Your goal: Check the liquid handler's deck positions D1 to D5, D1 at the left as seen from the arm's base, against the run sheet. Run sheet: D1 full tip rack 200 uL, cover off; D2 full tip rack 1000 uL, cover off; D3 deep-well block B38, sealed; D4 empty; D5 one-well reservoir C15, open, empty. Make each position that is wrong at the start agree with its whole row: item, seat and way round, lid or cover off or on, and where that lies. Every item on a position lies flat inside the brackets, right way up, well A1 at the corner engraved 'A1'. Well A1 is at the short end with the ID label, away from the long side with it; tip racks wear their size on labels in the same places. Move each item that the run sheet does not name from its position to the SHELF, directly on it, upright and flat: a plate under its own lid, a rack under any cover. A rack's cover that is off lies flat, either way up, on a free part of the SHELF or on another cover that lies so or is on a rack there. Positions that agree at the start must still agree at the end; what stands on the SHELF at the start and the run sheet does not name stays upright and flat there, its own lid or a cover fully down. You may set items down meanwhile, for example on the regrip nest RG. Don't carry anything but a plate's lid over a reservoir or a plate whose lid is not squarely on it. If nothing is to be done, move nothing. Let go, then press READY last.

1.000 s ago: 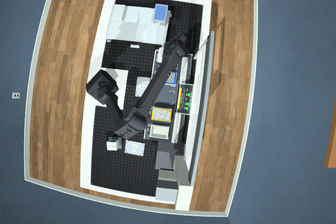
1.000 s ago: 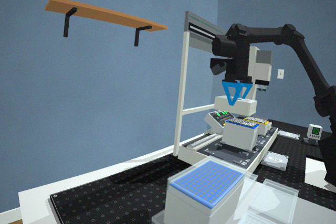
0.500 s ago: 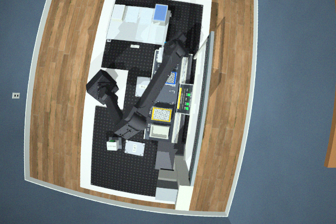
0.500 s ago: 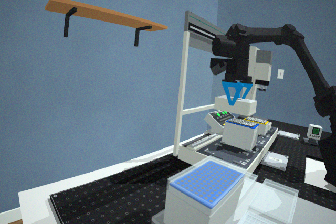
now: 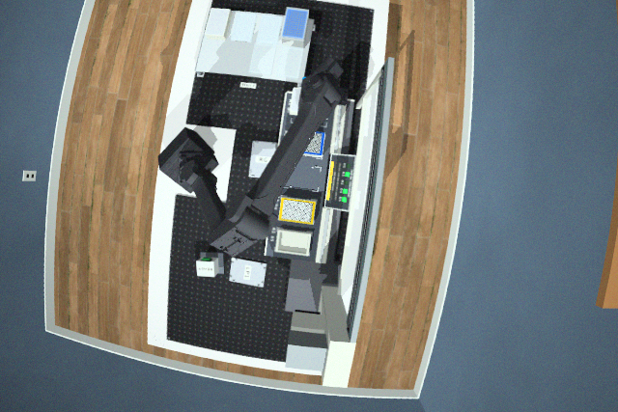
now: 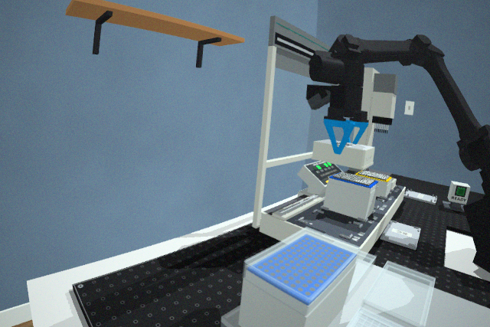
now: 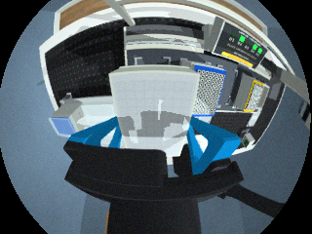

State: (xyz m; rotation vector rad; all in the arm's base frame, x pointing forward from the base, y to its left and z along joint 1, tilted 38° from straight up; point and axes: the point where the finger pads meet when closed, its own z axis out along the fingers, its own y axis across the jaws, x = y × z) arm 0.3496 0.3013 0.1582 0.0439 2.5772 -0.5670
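Now: hand 10 mm above the white deep-well block. Round my hand: regrip nest (190 mm behind, 170 mm to the right, 240 mm below); frame post (200 mm ahead, 40 mm to the left, 10 mm below); blue-rimmed tip rack (20 mm behind, 120 mm to the right, 120 mm below).
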